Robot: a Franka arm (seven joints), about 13 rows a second.
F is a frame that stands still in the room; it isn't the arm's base.
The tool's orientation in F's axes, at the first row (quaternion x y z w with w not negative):
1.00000, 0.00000, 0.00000, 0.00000
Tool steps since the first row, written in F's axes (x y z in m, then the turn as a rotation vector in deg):
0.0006, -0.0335, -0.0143, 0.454, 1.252, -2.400
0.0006, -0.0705, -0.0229, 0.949, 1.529, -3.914
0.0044, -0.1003, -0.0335, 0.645, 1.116, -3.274
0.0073, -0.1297, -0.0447, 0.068, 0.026, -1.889
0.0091, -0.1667, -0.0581, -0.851, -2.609, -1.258
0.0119, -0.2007, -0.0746, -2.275, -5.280, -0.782
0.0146, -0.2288, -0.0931, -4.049, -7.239, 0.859
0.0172, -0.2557, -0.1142, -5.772, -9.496, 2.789
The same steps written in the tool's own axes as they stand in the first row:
0.0006, 0.0335, 0.0143, 0.454, -1.252, 2.400
0.0006, 0.0705, 0.0229, 0.949, -1.529, 3.914
0.0044, 0.1003, 0.0335, 0.645, -1.116, 3.274
0.0073, 0.1297, 0.0447, 0.068, -0.026, 1.889
0.0091, 0.1667, 0.0581, -0.851, 2.609, 1.258
0.0119, 0.2007, 0.0746, -2.275, 5.280, 0.782
0.0146, 0.2288, 0.0931, -4.049, 7.239, -0.859
0.0172, 0.2557, 0.1142, -5.772, 9.496, -2.789

